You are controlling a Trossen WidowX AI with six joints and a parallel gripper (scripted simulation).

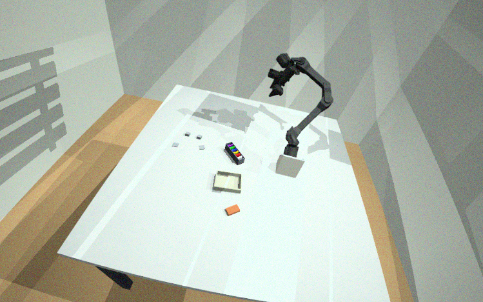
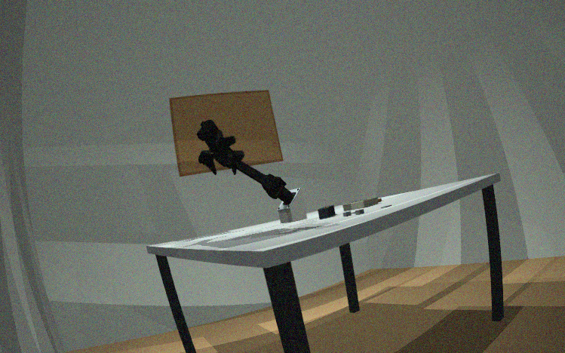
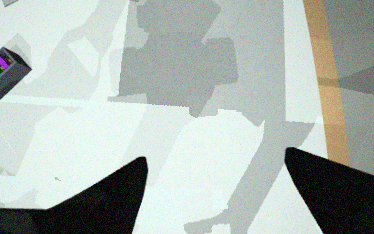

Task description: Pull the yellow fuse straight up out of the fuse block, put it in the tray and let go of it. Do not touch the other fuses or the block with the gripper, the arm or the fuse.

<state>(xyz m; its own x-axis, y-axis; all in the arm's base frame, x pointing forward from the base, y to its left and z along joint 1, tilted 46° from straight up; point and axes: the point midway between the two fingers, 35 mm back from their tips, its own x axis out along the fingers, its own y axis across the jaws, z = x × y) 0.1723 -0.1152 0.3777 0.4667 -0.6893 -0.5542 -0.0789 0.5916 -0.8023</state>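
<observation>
The yellow fuse is 90 mm ahead of my gripper tip, 370 mm to the left of it and 220 mm below it. Round my gripper tip: tray: 70 mm ahead, 550 mm to the left, 240 mm below.
</observation>
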